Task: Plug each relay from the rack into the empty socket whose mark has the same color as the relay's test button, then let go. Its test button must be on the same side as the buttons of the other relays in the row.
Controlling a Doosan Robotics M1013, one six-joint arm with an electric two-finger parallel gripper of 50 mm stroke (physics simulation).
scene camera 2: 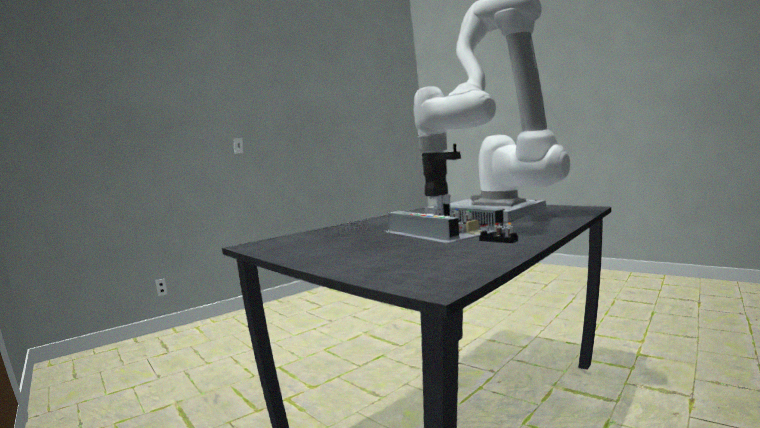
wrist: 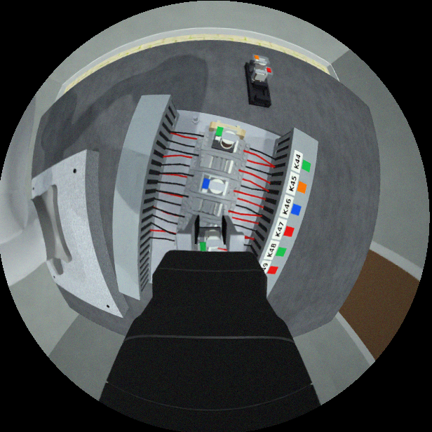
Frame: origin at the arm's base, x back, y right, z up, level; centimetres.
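Seen in the pictures: gripper, between the fingertips: [scene camera 2: 444, 215]; arm's base, origin of its link: [scene camera 2: 499, 203].
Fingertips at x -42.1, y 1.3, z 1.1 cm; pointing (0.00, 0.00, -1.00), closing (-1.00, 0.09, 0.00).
Offsets run from my fingertips to a thing's top centre. "*": to the spot under its first point.
My gripper [scene camera 2: 438, 208] [wrist: 210, 223] is shut on a relay [wrist: 215, 241] with a green test button, low over the row near the green K48 mark [wrist: 281, 251]. The button is on the left in the wrist view; whether the relay is fully seated is hidden. A green-button relay [wrist: 227, 141] sits at K44 and a blue-button relay [wrist: 216, 186] at K46, both with buttons on the left. Empty sockets show at K45 [wrist: 217, 164] and K47 [wrist: 209, 206]. The black rack {dx -9.6, dy -23.4, dz -2.5 cm} [scene camera 2: 489, 238] [wrist: 260, 96] holds an orange-button relay [wrist: 260, 59] and a red-button relay [wrist: 259, 76].
Slotted wire ducts {dx -8.5, dy +3.1, dz +1.5 cm} [wrist: 132, 195] [scene camera 2: 422, 225] flank the row; the labelled duct is on the right in the wrist view. Red and black wires run from the sockets to both ducts. A beige end piece {* dx -3.5, dy -12.0, dz -2.0 cm} [scene camera 2: 472, 225] stands at the row's end. The robot's base plate [wrist: 80, 250] is at the left.
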